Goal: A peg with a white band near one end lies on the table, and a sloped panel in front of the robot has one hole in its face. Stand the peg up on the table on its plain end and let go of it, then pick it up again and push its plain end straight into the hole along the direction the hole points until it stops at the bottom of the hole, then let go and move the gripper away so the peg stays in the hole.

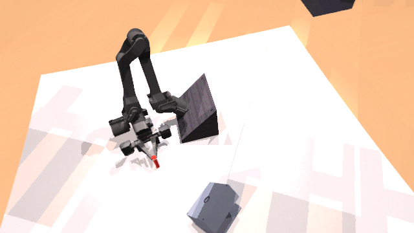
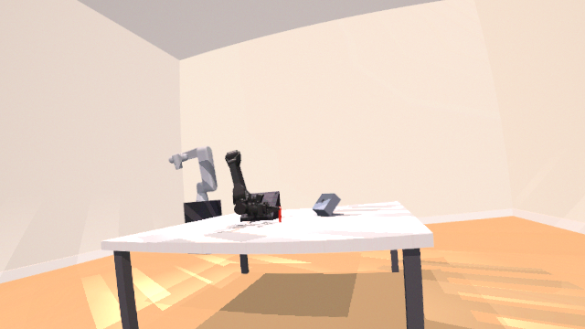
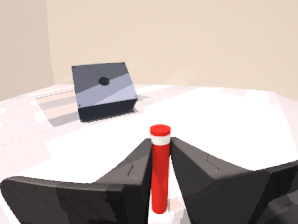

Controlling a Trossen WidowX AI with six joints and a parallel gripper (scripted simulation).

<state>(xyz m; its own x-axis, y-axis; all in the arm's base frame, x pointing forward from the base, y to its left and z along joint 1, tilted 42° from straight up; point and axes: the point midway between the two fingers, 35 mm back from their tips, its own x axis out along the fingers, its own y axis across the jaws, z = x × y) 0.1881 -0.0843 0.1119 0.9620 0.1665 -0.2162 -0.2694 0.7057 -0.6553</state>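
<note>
Right now my gripper tip is 10 mm above the red peg. The rest, counted from my gripper tip: sloped panel 200 mm ahead, 170 mm to the left, 10 mm below.
</note>
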